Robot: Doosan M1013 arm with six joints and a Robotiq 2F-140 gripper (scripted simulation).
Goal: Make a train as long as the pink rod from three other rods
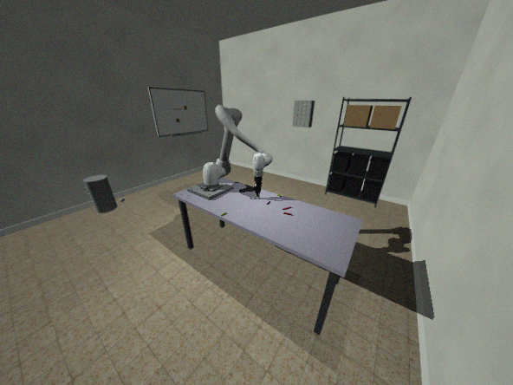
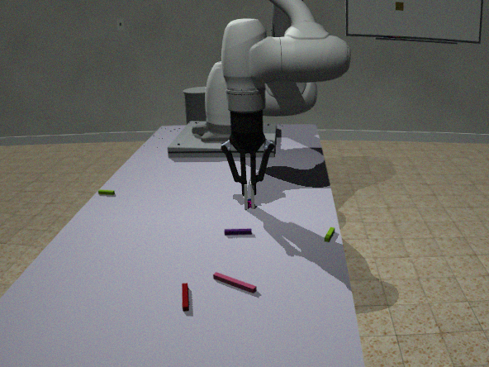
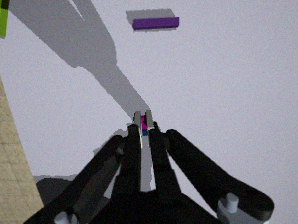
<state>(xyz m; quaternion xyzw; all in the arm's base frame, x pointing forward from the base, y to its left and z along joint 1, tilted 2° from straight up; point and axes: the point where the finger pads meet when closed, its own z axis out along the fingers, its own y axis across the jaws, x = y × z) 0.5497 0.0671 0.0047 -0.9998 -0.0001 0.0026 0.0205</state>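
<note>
Right now my hand is 10 mm past the magenta rod and 30 mm above it. From my hand the other things lie so: blue rod (20 mm behind, 30 mm below); purple rod (130 mm ahead, 30 mm to the right, 30 mm below); pink rod (330 mm ahead, 40 mm to the right, 30 mm below).
</note>
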